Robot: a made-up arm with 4 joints.
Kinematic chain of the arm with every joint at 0, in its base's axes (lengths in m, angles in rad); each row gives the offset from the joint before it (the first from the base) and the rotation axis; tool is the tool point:
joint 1: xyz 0 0 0.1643 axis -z
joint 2: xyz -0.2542 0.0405 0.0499 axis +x
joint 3: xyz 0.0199 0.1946 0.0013 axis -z
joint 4: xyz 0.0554 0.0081 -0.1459 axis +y
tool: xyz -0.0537 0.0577 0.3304
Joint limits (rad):
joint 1: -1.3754..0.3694
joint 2: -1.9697..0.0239
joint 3: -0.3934..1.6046
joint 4: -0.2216..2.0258
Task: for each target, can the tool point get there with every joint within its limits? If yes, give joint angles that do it. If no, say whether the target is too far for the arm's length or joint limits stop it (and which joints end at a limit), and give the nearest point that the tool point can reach.
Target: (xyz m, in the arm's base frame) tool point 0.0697 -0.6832 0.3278
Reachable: no: joint limits stop it (at a limit: joint 3, joint 4) | nearest point 0.0320 -0.3132 0.2704 | short by 0.376 m
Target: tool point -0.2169 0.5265 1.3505
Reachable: no: too far | nearest point -0.1440 0.3496 0.4106 | short by 0.959 m
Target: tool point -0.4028 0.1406 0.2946
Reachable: yes | joints -0.6208 -0.3574 0.0141 -0.0432
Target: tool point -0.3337 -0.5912 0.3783
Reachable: no: joint limits stop it (at a limit: joint 1, joint 2, joint 3, joint 4) | nearest point -0.3230 -0.2662 0.3855 | short by 0.325 m
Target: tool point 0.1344 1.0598 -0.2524
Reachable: no: too far | nearest point 0.0571 0.4505 -0.0177 | short by 0.657 m
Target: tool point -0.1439 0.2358 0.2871
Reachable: yes | joints -0.1998 -0.5784 0.8060 0.3974
